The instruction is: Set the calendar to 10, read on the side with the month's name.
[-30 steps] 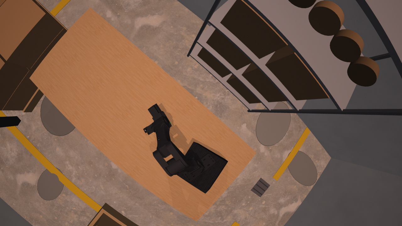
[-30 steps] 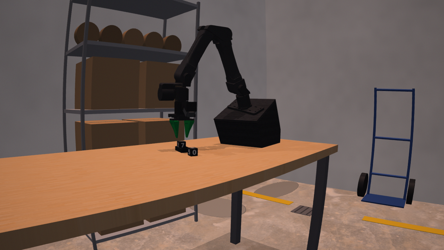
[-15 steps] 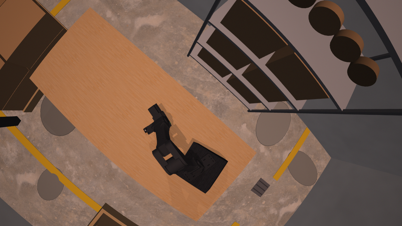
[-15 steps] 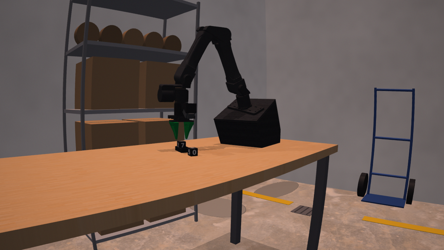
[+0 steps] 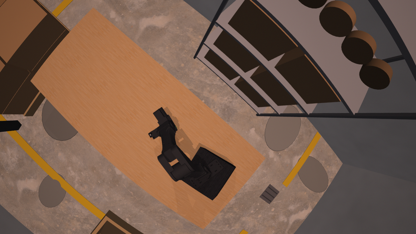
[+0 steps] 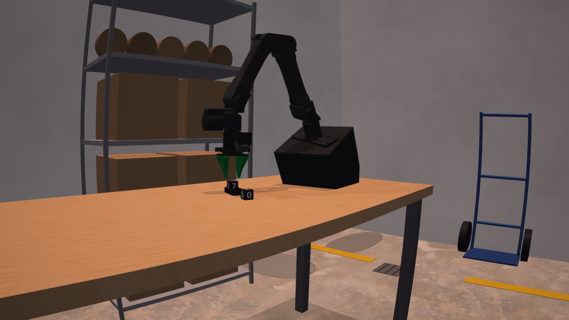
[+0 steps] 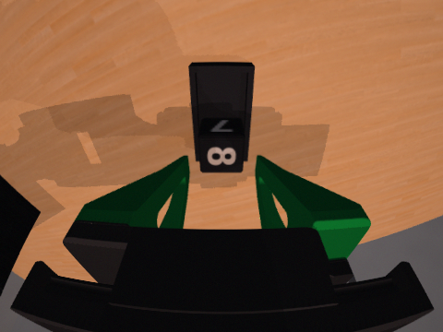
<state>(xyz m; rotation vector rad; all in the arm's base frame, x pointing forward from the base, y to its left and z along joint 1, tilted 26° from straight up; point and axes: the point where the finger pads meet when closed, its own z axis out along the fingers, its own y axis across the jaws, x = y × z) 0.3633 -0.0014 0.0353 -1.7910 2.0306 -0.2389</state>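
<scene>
Now: the black tray 2 cm to the left of my hand and 5 cm below it.
</scene>
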